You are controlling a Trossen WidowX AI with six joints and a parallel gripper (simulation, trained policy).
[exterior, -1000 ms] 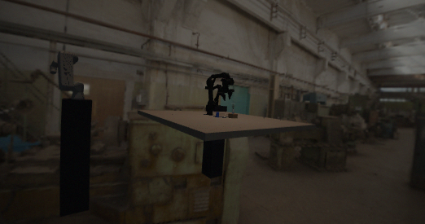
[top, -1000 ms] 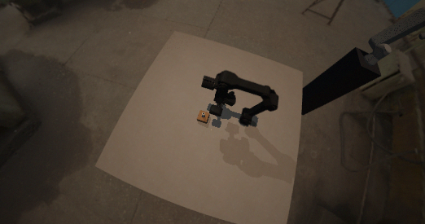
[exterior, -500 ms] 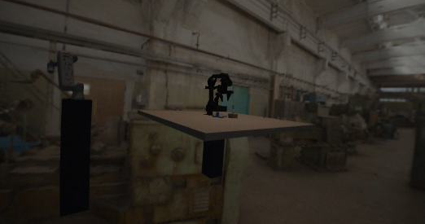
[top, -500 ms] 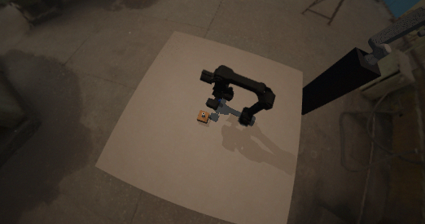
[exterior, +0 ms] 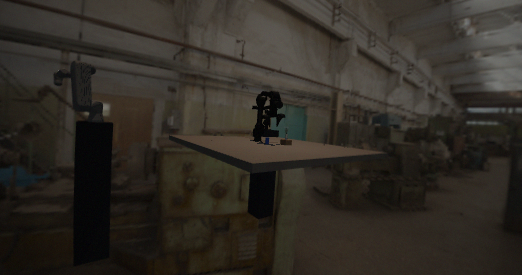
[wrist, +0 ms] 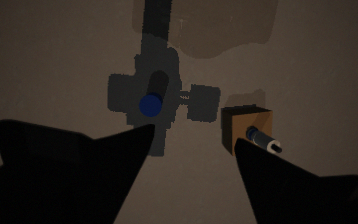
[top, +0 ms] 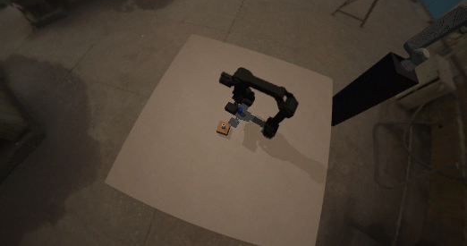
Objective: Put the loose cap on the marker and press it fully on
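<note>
Right now the blue cap is 1 cm behind my gripper tip, 4 cm to the right of it and 11 cm below it. Also, from my gripper tip: orange holder block (5 cm ahead, 11 cm to the left, 12 cm below).
</note>
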